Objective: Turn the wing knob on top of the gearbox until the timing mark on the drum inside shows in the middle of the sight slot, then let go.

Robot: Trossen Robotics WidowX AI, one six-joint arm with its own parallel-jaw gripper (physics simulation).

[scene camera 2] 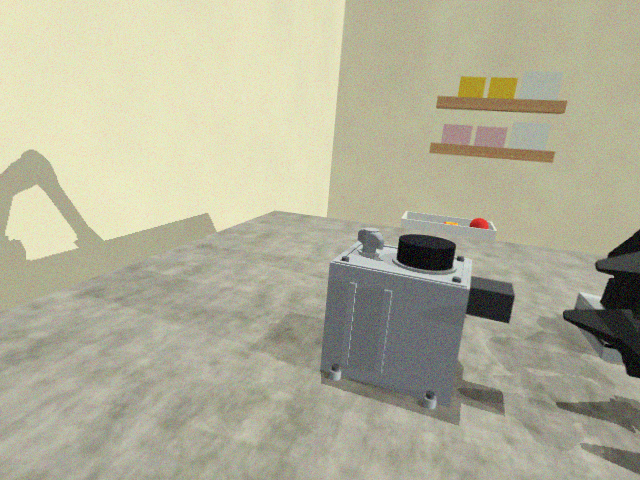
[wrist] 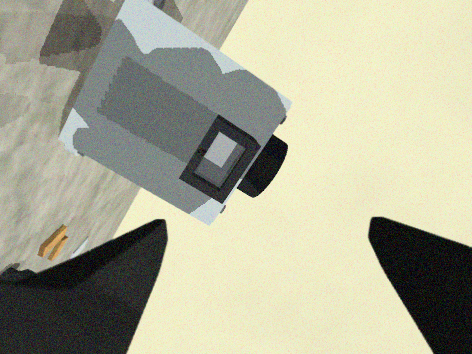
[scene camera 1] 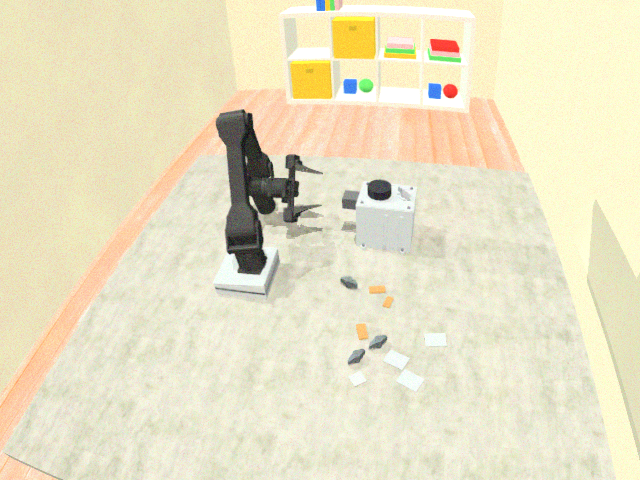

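Where they show: gripper, between the fingertips: (scene camera 2: 578, 291) (wrist: 267, 228) (scene camera 1: 322, 189); arm's base, origin of its link: (scene camera 1: 252, 265).
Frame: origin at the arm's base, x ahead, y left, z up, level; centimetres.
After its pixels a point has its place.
The pale grey gearbox (scene camera 1: 385, 227) {x 31.5, y 16.4, z 3.2 cm} (scene camera 2: 395, 330) {x 30.5, y 28.8, z 2.5 cm} (wrist: 155, 100) {x 23.7, y 23.5, z 0.2 cm} stands upright on the mat, tilted in the wrist view by the camera's roll. The small grey wing knob (scene camera 1: 404, 193) {x 35.7, y 21.7, z 10.8 cm} (scene camera 2: 370, 240) {x 35.4, y 23.8, z 10.9 cm} sits on top beside a round black cap (scene camera 1: 379, 189) {x 29.1, y 21.2, z 11.6 cm} (scene camera 2: 426, 252) {x 28.6, y 26.1, z 11.1 cm} (wrist: 265, 166) {x 25.8, y 23.5, z 10.4 cm}; the knob is hidden in the wrist view. The black sight-slot hood (scene camera 1: 349, 199) {x 21.1, y 21.0, z 7.7 cm} (scene camera 2: 491, 299) {x 21.3, y 25.3, z 6.9 cm} (wrist: 242, 164) {x 19.2, y 23.8, z 7.5 cm} faces the arm. Inside it I see a light patch above darker grey; I cannot tell a timing mark. My gripper (scene camera 1: 321, 189) {x 13.3, y 23.2, z 8.8 cm} (scene camera 2: 580, 289) {x 13.3, y 23.2, z 8.8 cm} (wrist: 267, 228) {x 13.3, y 23.2, z 8.8 cm} is open and empty, apart from the gearbox, on its hood side.
Dark stones (scene camera 1: 348, 282) {x 24.4, y 0.5, z -2.4 cm}, orange pieces (scene camera 1: 376, 289) {x 31.4, y 1.0, z -4.2 cm} (wrist: 52, 243) {x 30.8, y 1.5, z -4.2 cm} and white squares (scene camera 1: 435, 339) {x 47.0, y -12.3, z -4.5 cm} lie on the mat (scene camera 1: 206, 387) {x 0.1, y -34.5, z -4.8 cm} in front of the gearbox. A white tray (scene camera 2: 413, 222) with a red ball (scene camera 2: 479, 223) stands beyond it. A white shelf unit (scene camera 1: 377, 11) stands behind.
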